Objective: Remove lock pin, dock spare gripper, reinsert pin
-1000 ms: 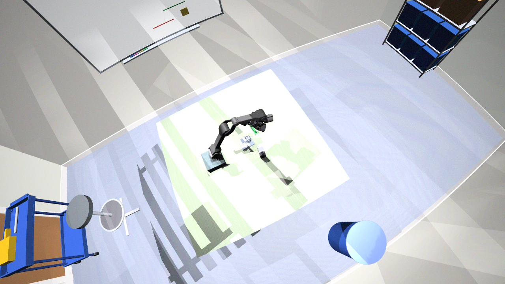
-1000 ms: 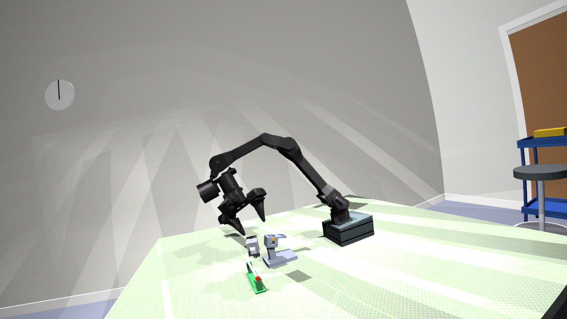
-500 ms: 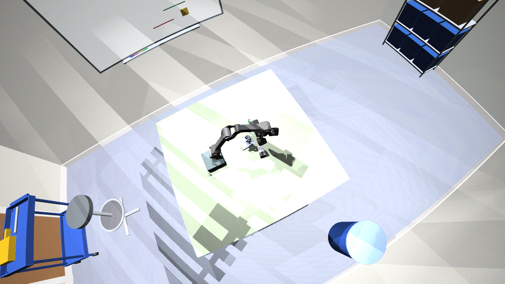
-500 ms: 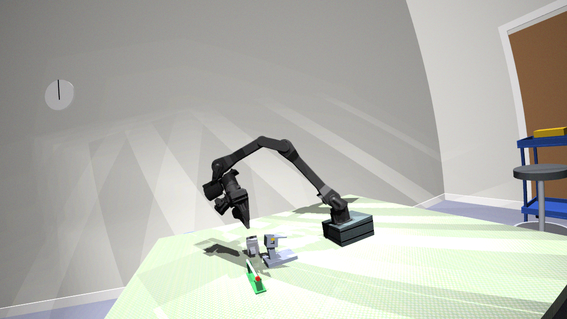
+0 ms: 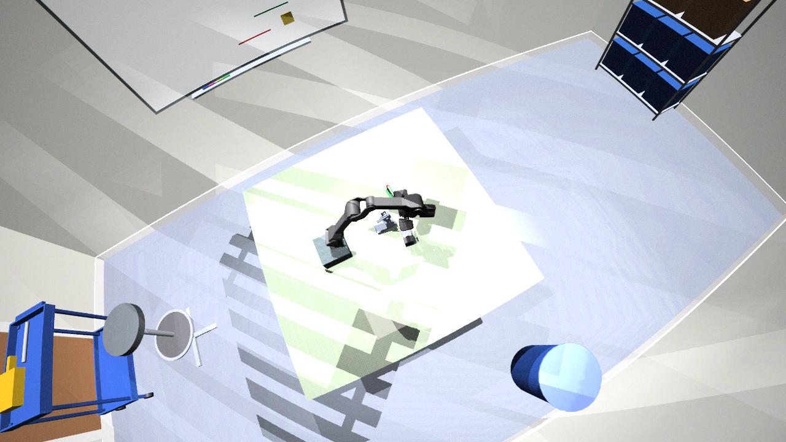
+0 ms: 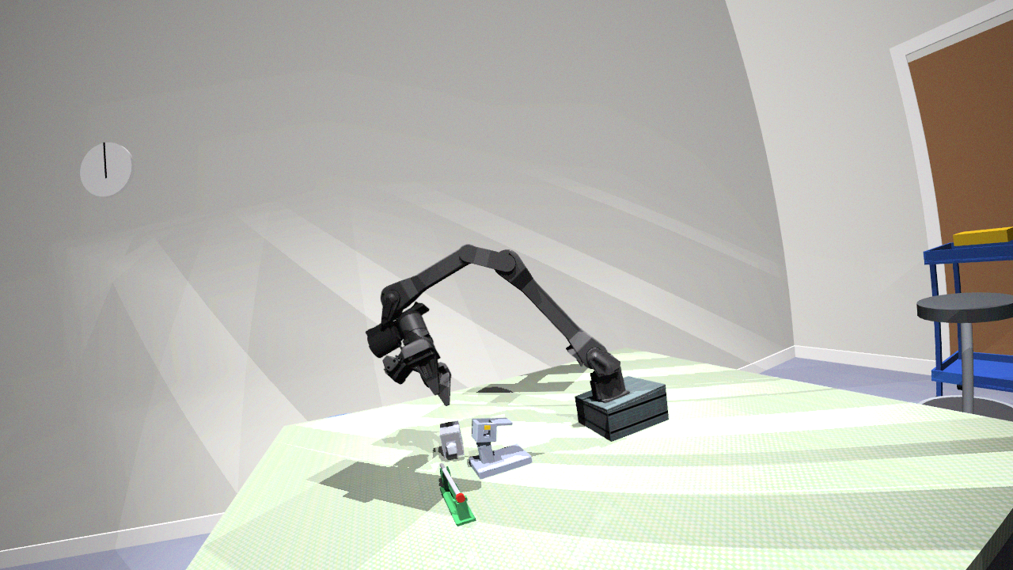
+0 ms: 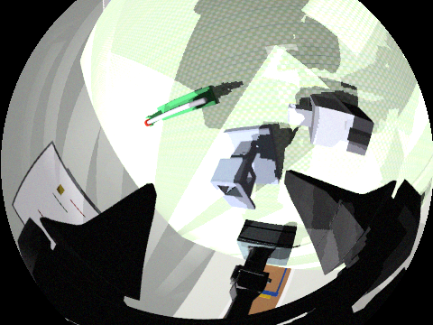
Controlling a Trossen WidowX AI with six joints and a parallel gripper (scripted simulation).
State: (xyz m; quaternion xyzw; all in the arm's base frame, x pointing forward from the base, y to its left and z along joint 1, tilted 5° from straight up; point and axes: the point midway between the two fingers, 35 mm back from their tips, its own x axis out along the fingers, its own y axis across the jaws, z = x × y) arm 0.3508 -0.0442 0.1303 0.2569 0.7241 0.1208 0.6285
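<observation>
Now: the spare gripper 10 mm behind my gripper tip, 90 mm to the right of it and 120 mm below it. Round my gripper tip: green rest: 30 mm ahead, 150 mm to the left, 130 mm below; then grey mount: 80 mm behind, 40 mm to the left, 100 mm below.
</observation>
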